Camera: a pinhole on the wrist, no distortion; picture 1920 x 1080 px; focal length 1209.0 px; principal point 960.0 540.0 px. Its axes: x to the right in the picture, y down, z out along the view. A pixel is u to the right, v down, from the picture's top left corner.
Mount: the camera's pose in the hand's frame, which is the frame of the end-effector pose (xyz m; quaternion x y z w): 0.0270 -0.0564 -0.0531 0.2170 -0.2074 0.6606 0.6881
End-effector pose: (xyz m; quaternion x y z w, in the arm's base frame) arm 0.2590 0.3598 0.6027 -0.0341 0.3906 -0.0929 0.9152
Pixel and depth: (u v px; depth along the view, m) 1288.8 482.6 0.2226
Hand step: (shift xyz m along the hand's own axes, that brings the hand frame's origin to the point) 0.0403 -0.1346 0.1638
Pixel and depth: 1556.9 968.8 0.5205
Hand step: -0.1462 -0.1379 0.5252
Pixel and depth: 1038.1 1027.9 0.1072
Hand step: -0.0158 -0.1107 0.0398
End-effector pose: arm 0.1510 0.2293 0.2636 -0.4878 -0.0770 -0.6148 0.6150
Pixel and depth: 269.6 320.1 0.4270
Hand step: 0.0951 -0.5032 0.1555
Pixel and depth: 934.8 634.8 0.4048
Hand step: -0.0045 -0.2941 0.2747
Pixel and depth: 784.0 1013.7 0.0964
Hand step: -0.0112 -0.1219 0.0188
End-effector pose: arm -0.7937 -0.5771 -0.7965 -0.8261 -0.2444 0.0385 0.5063
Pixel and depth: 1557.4 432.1 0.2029
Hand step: 0.0495 -0.0911 0.1702
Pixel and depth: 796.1 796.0 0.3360
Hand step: -0.0455 -0.2838 0.1980
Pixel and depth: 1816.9 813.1 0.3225
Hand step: -0.0360 -0.0514 0.3439
